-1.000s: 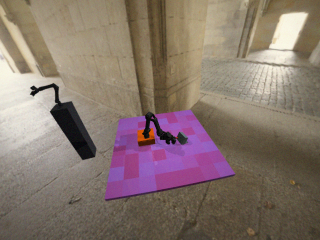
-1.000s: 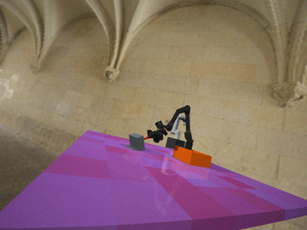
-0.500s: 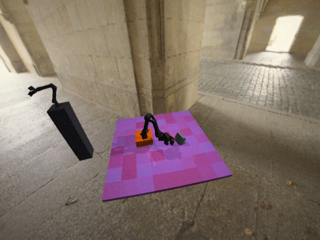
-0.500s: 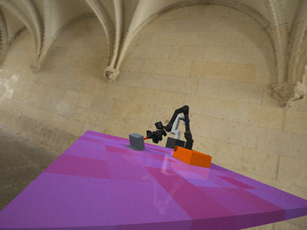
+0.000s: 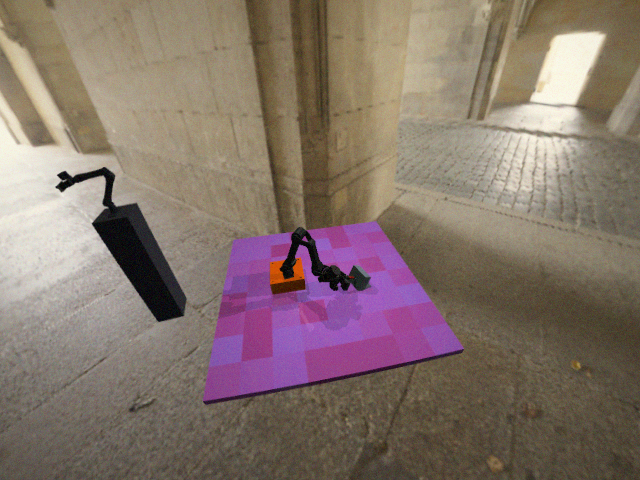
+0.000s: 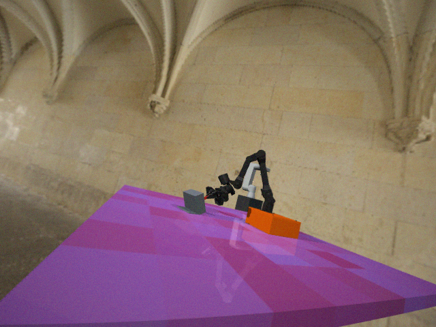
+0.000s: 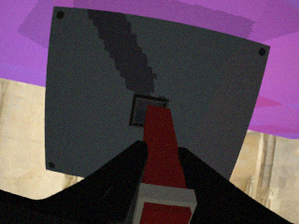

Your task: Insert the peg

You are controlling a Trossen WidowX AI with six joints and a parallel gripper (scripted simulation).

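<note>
My gripper tip is 7 cm short of the grey sloped panel, 3 cm above it and 1 cm to the right of it. Also, from my gripper tip: red square peg 1 cm behind, 1 cm above.
</note>
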